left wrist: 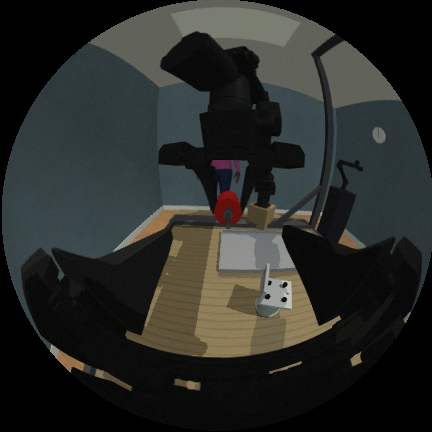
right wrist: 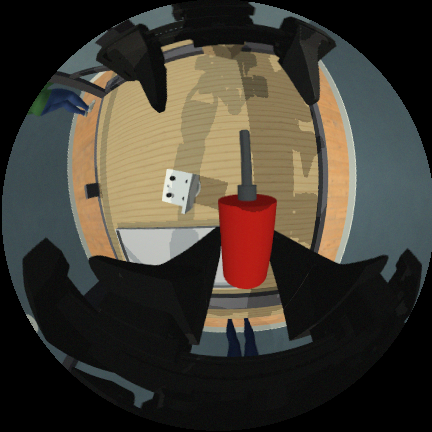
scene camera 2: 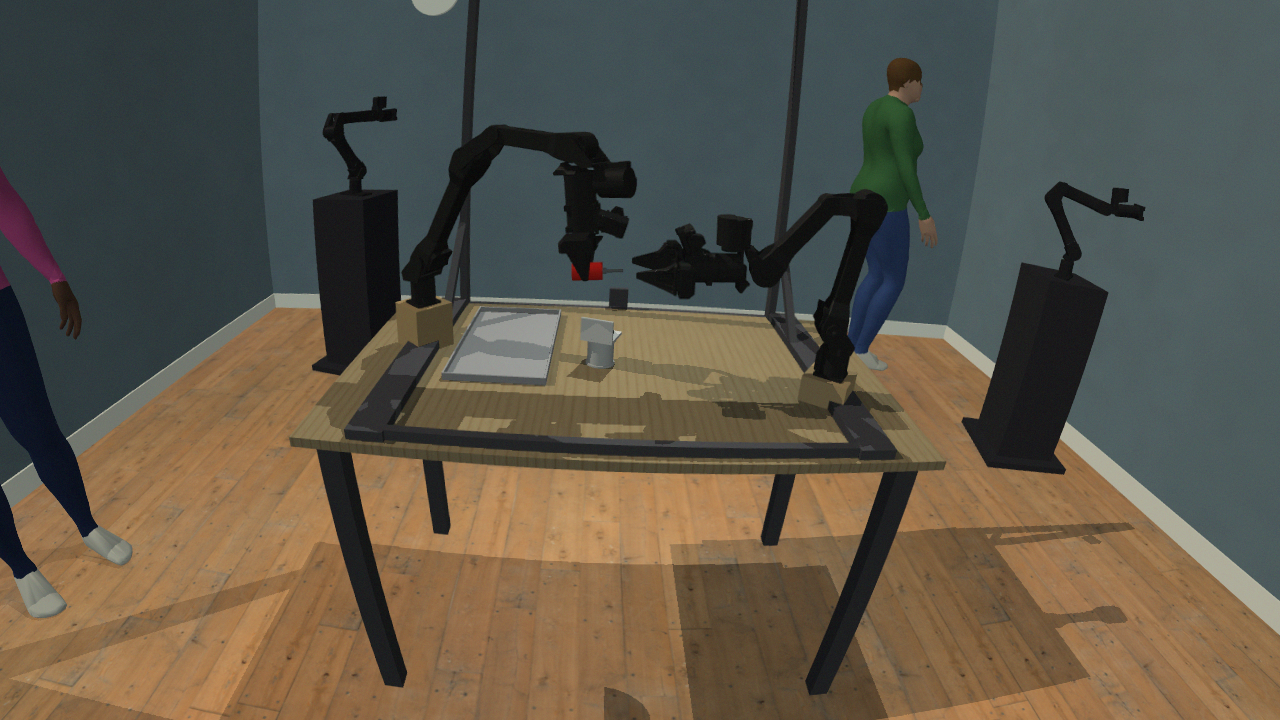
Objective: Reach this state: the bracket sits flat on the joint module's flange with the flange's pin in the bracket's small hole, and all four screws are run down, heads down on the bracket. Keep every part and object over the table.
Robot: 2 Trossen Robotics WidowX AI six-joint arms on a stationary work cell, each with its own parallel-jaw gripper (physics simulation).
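Frame: origin at the left arm's base, x ahead, y left, z up, level; millimetres.
Seen in the pictures: left gripper, fingertip midpoint: [left wrist: 227, 232] [right wrist: 241, 93] [scene camera 2: 634, 267]; right gripper, fingertip midpoint: [left wrist: 227, 213] [right wrist: 243, 233] [scene camera 2: 586, 278]; left arm's base at its link origin: [scene camera 2: 830, 374]; right arm's base at its link origin: [left wrist: 262, 204] [scene camera 2: 423, 302].
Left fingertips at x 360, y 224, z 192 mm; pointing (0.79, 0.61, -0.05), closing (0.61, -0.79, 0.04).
Pixels of each thing's top centre, then the offset from my left fingertips to it.
- grey cylindrical joint module at its top centre: [right wrist: 178, 187] [scene camera 2: 601, 335] [left wrist: 275, 291] dz -184, dx +108, dy -62 mm
- screwdriver at its top centre: [right wrist: 251, 222] [left wrist: 228, 196] [scene camera 2: 598, 262] dz +7, dx +57, dy +38 mm
- shallow grey-white tray at its top centre: [scene camera 2: 507, 337] [right wrist: 171, 261] [left wrist: 276, 245] dz -231, dx +335, dy -9 mm
- small black box at its top centre: [scene camera 2: 619, 288] [right wrist: 85, 191] dz -190, dx +285, dy -395 mm
A white L-shaped bracket [scene camera 2: 597, 331] [left wrist: 276, 291] [right wrist: 178, 189] sits on the grey cylindrical joint module [scene camera 2: 600, 355] [left wrist: 267, 311] [right wrist: 198, 188], its upright leg toward the tray. Four dark spots show on its plate in the left wrist view; in the right wrist view two look larger and two smaller. How far any screw is run down is too small to tell. My right gripper [scene camera 2: 583, 270] [right wrist: 243, 233] is shut on the red handle of a screwdriver [scene camera 2: 594, 271] [left wrist: 228, 206] [right wrist: 247, 250], high above the table, its grey shaft level toward my left gripper [scene camera 2: 635, 268] [right wrist: 241, 93], which is open and empty.
A shallow grey-white tray [scene camera 2: 528, 335] [left wrist: 242, 246] [right wrist: 160, 245] lies beside the joint module, on the right arm's side. A dark frame bar [scene camera 2: 626, 446] runs along the table's near edge. Dark uprights [scene camera 2: 468, 107] [scene camera 2: 792, 134] rise at the back. A small black box [scene camera 2: 618, 298] [right wrist: 93, 190] shows near the back edge.
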